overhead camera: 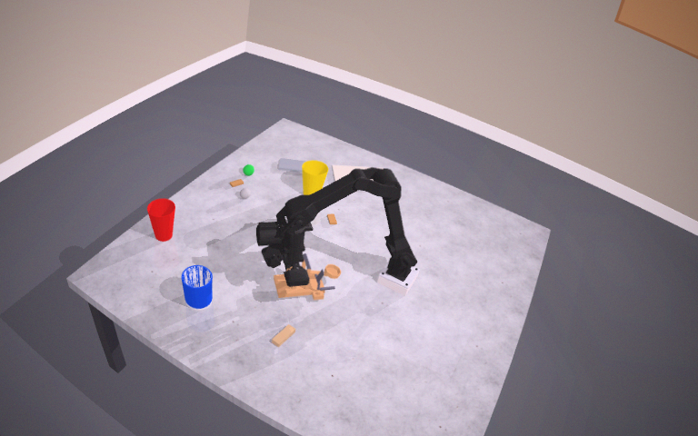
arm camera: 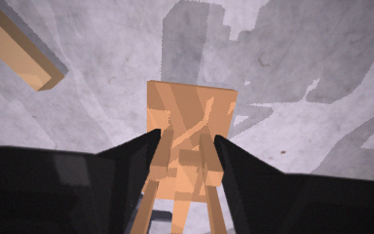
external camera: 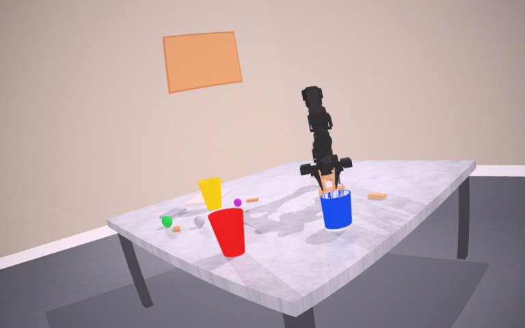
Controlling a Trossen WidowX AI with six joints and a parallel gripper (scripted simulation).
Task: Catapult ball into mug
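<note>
My gripper tip is 15 cm short of the purple ball, 37 cm to the left of it and 3 cm above it. Round my gripper tip: wooden catapult 6 cm behind, 4 cm to the right, 2 cm above; then blue mug 19 cm ahead, 20 cm to the left, 2 cm below; then grey ball 38 cm ahead, 28 cm to the right, 3 cm below.
</note>
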